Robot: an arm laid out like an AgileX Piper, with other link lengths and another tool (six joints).
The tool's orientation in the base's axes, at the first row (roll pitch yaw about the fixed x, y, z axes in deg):
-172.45, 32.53, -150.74
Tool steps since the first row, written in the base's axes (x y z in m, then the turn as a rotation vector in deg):
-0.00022, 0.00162, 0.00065, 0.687, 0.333, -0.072
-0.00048, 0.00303, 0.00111, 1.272, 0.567, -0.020
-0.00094, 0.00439, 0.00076, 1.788, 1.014, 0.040
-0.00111, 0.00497, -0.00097, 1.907, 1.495, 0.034
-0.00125, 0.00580, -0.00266, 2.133, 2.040, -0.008
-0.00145, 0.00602, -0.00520, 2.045, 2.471, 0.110
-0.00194, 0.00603, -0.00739, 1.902, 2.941, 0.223
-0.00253, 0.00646, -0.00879, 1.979, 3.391, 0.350
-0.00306, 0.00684, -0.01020, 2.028, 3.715, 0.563
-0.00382, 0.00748, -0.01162, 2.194, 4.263, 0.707
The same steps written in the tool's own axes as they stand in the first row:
-0.00086, 0.00148, -0.00042, -0.604, 0.017, 0.472
-0.00149, 0.00281, -0.00074, -1.159, -0.026, 0.773
-0.00153, 0.00426, -0.00049, -1.755, 0.151, 1.061
-0.00071, 0.00505, 0.00095, -2.037, 0.534, 1.199
-0.00004, 0.00604, 0.00241, -2.405, 0.934, 1.433
0.00138, 0.00660, 0.00446, -2.582, 1.345, 1.351
0.00292, 0.00706, 0.00603, -2.731, 1.816, 1.249
0.00393, 0.00785, 0.00695, -3.041, 2.174, 1.250
0.00492, 0.00858, 0.00790, -3.325, 2.421, 1.145
0.00598, 0.00963, 0.00878, -3.751, 2.828, 1.192

